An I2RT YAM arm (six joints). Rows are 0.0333 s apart.
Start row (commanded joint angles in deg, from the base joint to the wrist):
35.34 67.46 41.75 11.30 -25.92 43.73
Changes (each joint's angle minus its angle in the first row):
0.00 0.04 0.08 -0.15 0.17 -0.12
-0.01 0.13 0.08 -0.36 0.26 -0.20
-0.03 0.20 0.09 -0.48 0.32 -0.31
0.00 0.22 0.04 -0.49 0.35 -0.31
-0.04 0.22 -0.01 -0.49 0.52 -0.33
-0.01 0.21 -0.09 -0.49 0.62 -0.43
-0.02 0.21 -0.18 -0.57 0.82 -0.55
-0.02 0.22 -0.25 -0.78 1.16 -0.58
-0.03 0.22 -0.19 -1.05 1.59 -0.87
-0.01 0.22 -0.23 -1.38 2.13 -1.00
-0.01 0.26 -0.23 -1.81 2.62 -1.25
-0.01 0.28 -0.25 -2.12 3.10 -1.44
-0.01 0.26 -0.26 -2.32 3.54 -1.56
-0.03 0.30 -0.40 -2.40 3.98 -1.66
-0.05 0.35 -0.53 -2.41 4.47 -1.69
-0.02 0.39 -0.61 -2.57 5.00 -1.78
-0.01 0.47 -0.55 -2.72 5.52 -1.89
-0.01 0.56 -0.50 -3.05 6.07 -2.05
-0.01 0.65 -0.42 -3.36 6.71 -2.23
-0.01 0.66 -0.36 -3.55 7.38 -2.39
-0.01 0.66 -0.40 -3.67 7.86 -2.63
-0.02 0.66 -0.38 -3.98 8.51 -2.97
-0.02 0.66 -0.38 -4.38 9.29 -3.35
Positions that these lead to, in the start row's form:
35.34 67.50 41.83 11.15 -25.75 43.61
35.33 67.59 41.83 10.94 -25.66 43.53
35.31 67.66 41.84 10.82 -25.60 43.42
35.34 67.68 41.79 10.81 -25.57 43.42
35.30 67.68 41.74 10.81 -25.40 43.40
35.33 67.67 41.66 10.81 -25.30 43.30
35.32 67.67 41.57 10.73 -25.10 43.18
35.32 67.68 41.50 10.52 -24.76 43.15
35.31 67.68 41.56 10.25 -24.33 42.86
35.33 67.68 41.52 9.92 -23.79 42.73
35.33 67.72 41.52 9.49 -23.30 42.48
35.33 67.74 41.50 9.18 -22.82 42.29
35.33 67.72 41.49 8.98 -22.38 42.17
35.31 67.76 41.35 8.90 -21.94 42.07
35.29 67.81 41.22 8.89 -21.45 42.04
35.32 67.85 41.14 8.73 -20.92 41.95
35.33 67.93 41.20 8.58 -20.40 41.84
35.33 68.02 41.25 8.25 -19.85 41.68
35.33 68.11 41.33 7.94 -19.21 41.50
35.33 68.12 41.39 7.75 -18.54 41.34
35.33 68.12 41.35 7.63 -18.06 41.10
35.32 68.12 41.37 7.32 -17.41 40.76
35.32 68.12 41.37 6.92 -16.63 40.38

